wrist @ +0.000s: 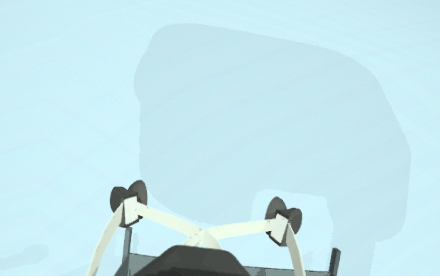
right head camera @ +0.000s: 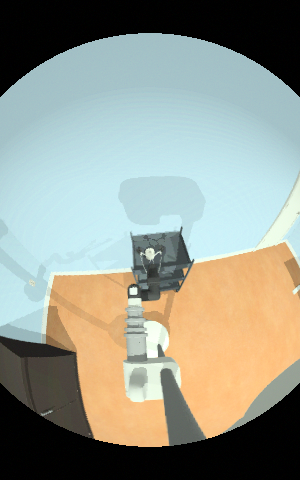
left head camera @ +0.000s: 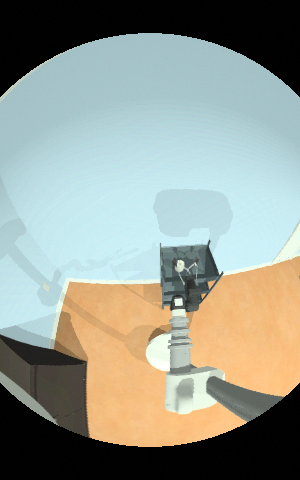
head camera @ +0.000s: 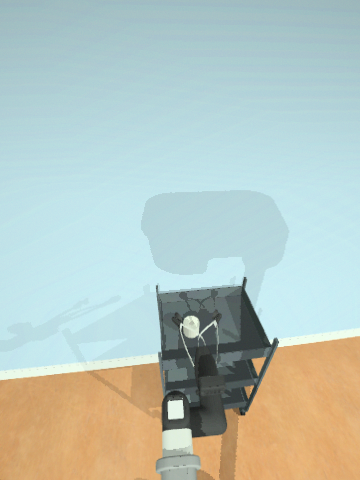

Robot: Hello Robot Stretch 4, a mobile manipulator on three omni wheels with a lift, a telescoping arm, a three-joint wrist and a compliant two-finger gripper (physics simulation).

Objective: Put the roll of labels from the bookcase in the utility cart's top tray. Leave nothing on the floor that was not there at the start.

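The roll of labels is a short white cylinder. It appears upright in the top tray of the dark grey utility cart, left of the tray's middle. It does not show in the wrist view, where the tray's back wall and two posts show at the bottom. My gripper is open above the tray, its fingertips well apart and nothing held. In the head view the roll shows between the fingers, nearer the left one, but lower down.
The cart stands close to the pale blue wall; its lower shelves are partly hidden by my wrist. A dark brown cabinet stands at the lower left. A round white thing is low down beside my arm.
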